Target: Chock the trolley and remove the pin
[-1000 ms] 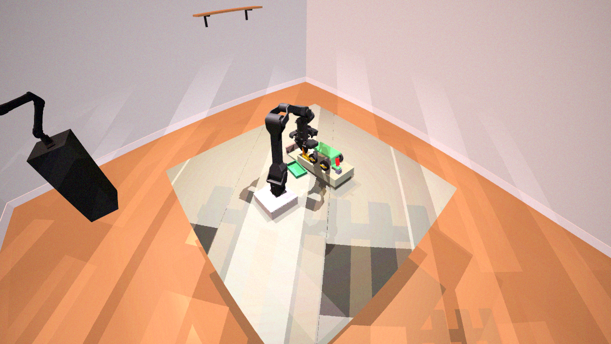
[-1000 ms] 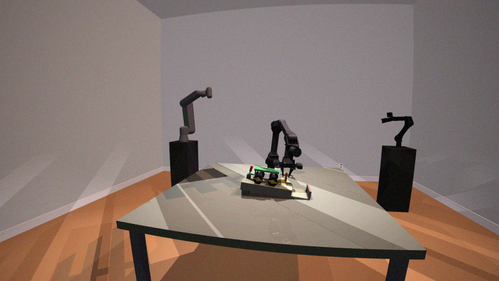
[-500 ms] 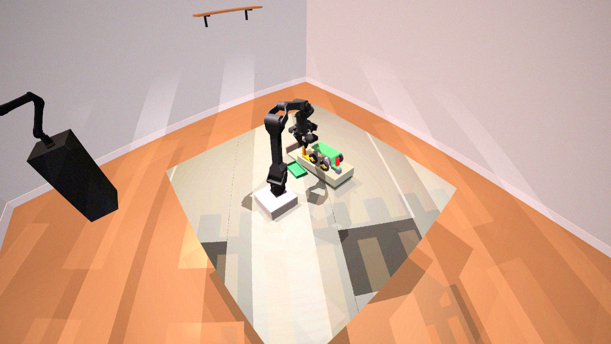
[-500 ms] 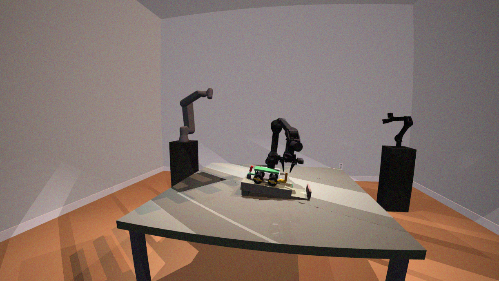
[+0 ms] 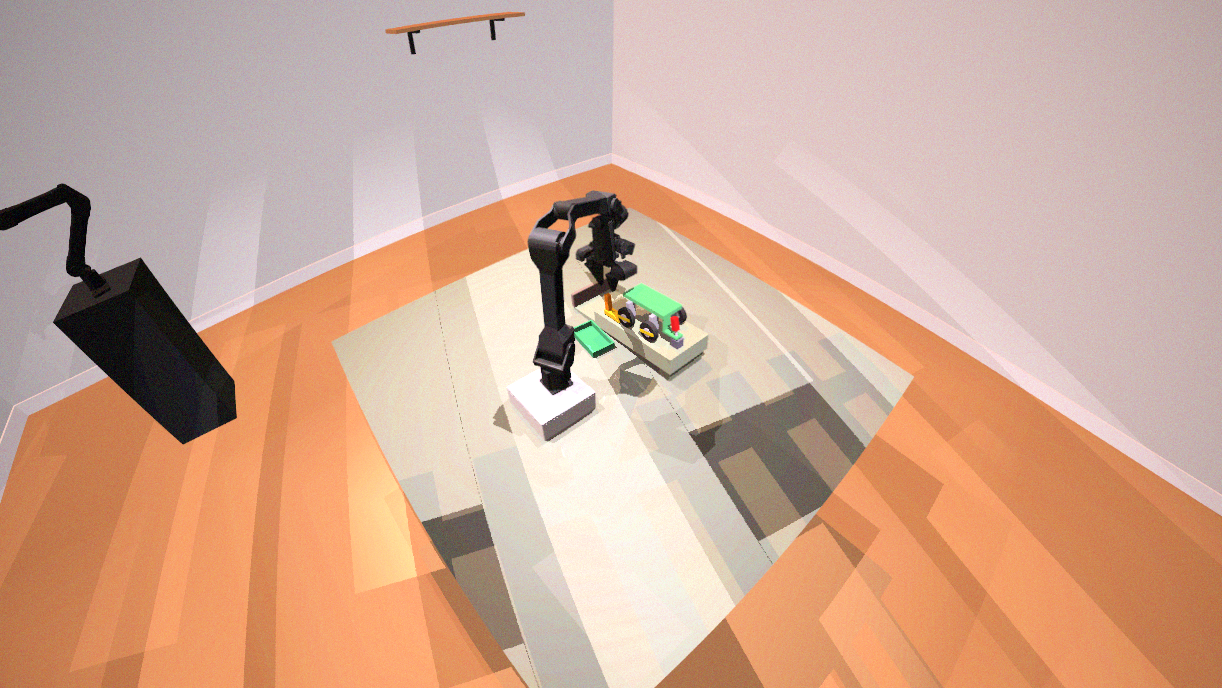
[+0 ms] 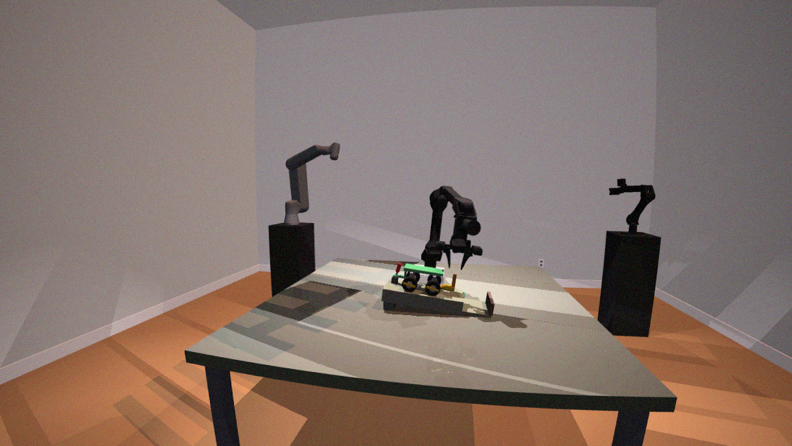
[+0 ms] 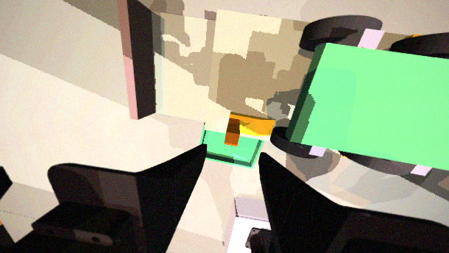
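Now: the red-headed stop pin 23 cm to the right of my gripper tip, 5 cm ahead of it and 2 cm below it. From my gripper tip the other things lie so: trolley 12 cm to the right, 6 cm ahead, 3 cm below; then yellow chock 7 cm below, 3 cm to the right; then beige ramp 12 cm to the right, 10 cm below, 6 cm ahead.
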